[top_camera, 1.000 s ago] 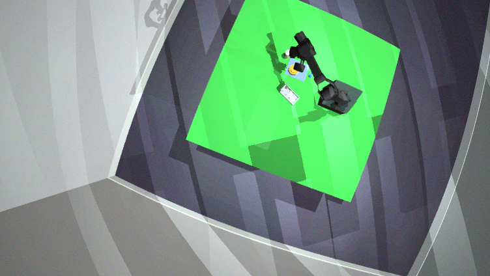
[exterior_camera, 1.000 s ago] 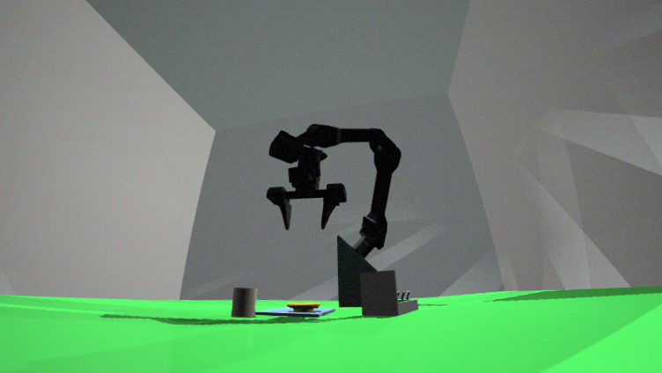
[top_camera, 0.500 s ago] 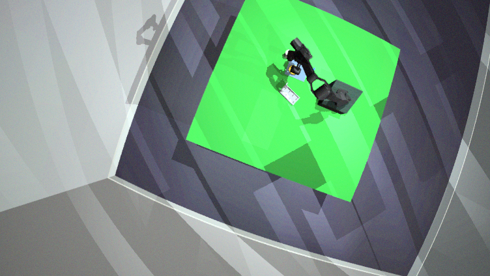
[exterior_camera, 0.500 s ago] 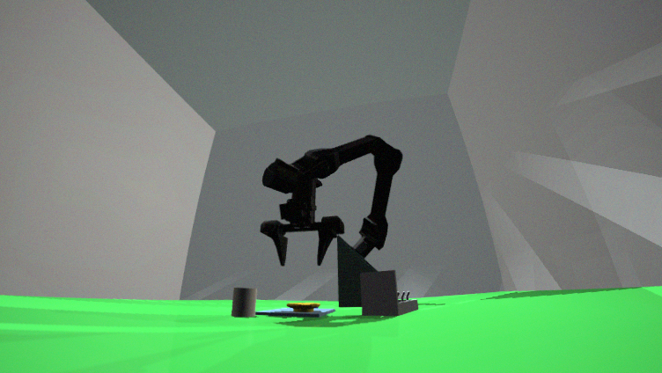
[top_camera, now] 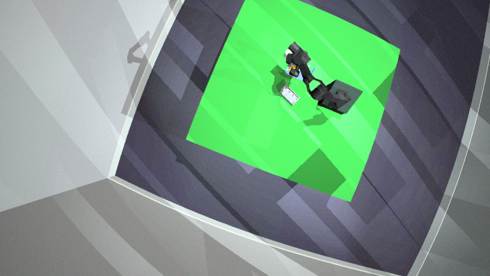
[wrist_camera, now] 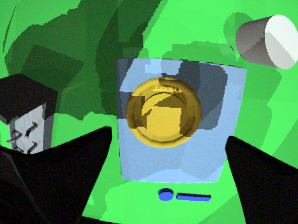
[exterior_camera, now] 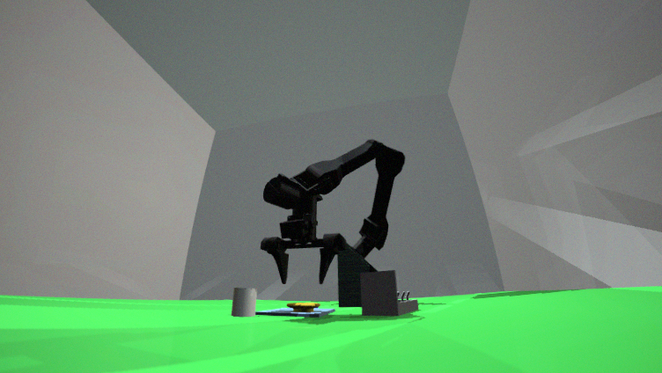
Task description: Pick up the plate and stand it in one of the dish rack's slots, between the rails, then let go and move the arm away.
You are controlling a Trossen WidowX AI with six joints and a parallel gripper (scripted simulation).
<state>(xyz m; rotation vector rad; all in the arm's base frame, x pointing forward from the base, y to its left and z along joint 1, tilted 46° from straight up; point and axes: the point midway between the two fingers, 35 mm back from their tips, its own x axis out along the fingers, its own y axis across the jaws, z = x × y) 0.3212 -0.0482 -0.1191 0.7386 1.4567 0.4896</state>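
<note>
Now: the yellow plate 4 cm below my gripper tip. Round my gripper tip: light-blue mat: 6 cm below, 3 cm behind, 1 cm to the right; blue spoon: 14 cm behind, 6 cm below, 2 cm to the right; cup: 10 cm to the right, 7 cm ahead, 4 cm below.
</note>
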